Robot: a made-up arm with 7 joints. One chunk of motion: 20 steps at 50 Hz.
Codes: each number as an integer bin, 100 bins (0 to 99) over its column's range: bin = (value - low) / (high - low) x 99, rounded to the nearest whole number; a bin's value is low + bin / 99 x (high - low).
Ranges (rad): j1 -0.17..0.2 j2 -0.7..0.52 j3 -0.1..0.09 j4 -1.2..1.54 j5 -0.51..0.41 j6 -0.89..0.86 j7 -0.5..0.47
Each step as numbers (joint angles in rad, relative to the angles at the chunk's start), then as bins.
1 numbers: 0.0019 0.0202 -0.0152 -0.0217 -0.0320 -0.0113 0.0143
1 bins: 46 58 44 43 51 50 52
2 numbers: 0.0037 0.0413 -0.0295 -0.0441 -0.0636 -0.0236 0.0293
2 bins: 46 60 37 42 48 49 54
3 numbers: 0.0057 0.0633 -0.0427 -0.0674 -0.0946 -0.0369 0.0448
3 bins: 47 62 30 41 45 48 56
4 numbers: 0.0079 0.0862 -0.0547 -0.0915 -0.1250 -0.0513 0.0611
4 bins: 48 64 24 40 41 47 57
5 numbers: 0.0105 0.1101 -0.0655 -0.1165 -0.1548 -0.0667 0.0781
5 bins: 48 66 18 39 38 47 59
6 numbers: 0.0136 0.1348 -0.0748 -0.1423 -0.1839 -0.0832 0.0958
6 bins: 49 68 13 38 35 46 61
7 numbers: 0.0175 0.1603 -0.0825 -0.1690 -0.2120 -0.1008 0.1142
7 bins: 50 70 9 37 32 45 63
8 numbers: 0.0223 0.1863 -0.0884 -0.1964 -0.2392 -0.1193 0.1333
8 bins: 51 72 6 36 29 44 65
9 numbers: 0.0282 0.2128 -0.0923 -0.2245 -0.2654 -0.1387 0.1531
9 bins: 53 74 4 35 26 43 67
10 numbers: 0.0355 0.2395 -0.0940 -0.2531 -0.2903 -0.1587 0.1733
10 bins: 55 76 3 34 24 41 69
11 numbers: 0.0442 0.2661 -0.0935 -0.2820 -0.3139 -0.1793 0.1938
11 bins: 57 78 3 33 21 40 71
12 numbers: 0.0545 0.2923 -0.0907 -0.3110 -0.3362 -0.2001 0.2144
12 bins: 60 81 5 32 19 39 73
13 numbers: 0.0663 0.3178 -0.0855 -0.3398 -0.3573 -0.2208 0.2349
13 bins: 63 83 8 31 16 38 75
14 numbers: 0.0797 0.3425 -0.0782 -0.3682 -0.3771 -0.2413 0.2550
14 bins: 67 85 11 30 14 37 77
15 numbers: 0.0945 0.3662 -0.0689 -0.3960 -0.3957 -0.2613 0.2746
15 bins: 71 87 16 29 12 36 79
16 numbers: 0.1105 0.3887 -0.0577 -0.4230 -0.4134 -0.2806 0.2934
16 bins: 75 88 22 28 10 34 81
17 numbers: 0.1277 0.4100 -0.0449 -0.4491 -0.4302 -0.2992 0.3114
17 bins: 80 90 29 27 9 33 83
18 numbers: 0.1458 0.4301 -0.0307 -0.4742 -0.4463 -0.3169 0.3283
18 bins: 84 92 36 26 7 32 85
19 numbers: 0.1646 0.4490 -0.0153 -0.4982 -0.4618 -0.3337 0.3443
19 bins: 90 93 44 25 5 31 86
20 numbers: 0.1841 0.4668 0.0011 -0.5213 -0.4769 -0.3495 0.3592
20 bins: 95 95 53 25 4 31 88
